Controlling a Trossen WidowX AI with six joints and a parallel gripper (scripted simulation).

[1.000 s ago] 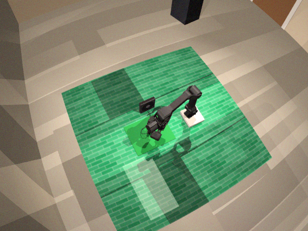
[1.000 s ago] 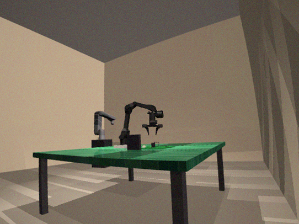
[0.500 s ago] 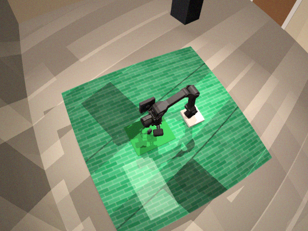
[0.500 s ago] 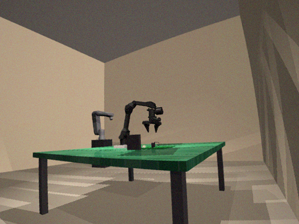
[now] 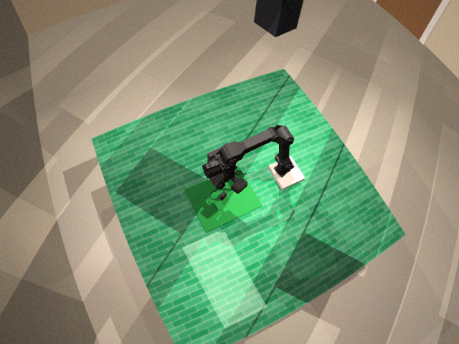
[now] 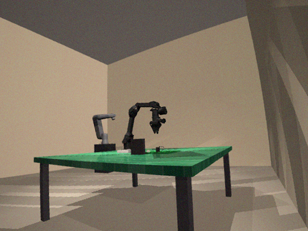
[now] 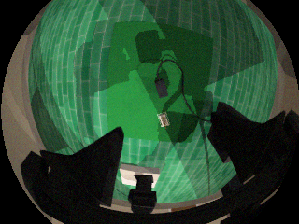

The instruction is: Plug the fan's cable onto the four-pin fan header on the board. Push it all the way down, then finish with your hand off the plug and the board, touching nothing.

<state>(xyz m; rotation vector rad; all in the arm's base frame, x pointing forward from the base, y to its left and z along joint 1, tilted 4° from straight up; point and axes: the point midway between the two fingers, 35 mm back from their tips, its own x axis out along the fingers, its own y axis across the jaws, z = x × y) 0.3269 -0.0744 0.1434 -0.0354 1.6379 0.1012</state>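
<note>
Now: the dark fan plug 10 mm ahead of my gripper tip and 140 mm below it. Round my gripper tip: green board: 10 mm ahead, 170 mm below; then black fan: 100 mm behind, 160 mm to the right, 100 mm below.
</note>
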